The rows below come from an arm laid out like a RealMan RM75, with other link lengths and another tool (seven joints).
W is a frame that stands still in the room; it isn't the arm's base.
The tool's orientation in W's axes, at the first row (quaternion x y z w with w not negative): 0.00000, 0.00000, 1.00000, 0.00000
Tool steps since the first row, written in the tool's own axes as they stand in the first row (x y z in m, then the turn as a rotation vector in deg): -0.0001, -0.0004, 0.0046, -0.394, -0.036, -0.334; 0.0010, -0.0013, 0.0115, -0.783, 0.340, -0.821; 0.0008, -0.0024, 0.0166, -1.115, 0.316, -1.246; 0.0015, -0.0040, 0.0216, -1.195, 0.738, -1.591; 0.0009, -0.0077, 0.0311, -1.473, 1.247, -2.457; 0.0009, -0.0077, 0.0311, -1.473, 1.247, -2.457; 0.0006, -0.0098, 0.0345, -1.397, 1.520, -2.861; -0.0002, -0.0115, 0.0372, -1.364, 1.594, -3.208; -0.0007, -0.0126, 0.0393, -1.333, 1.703, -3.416
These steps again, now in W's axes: 0.0001, 0.0004, 0.0046, 0.394, 0.036, -0.334; -0.0010, 0.0013, 0.0115, 0.783, -0.340, -0.821; -0.0008, 0.0024, 0.0166, 1.115, -0.316, -1.246; -0.0015, 0.0040, 0.0216, 1.195, -0.738, -1.591; -0.0009, 0.0077, 0.0311, 1.473, -1.247, -2.457; -0.0009, 0.0077, 0.0311, 1.473, -1.247, -2.457; -0.0006, 0.0098, 0.0345, 1.397, -1.520, -2.861; 0.0002, 0.0115, 0.0372, 1.364, -1.594, -3.208; 0.0007, 0.0126, 0.0393, 1.333, -1.703, -3.416
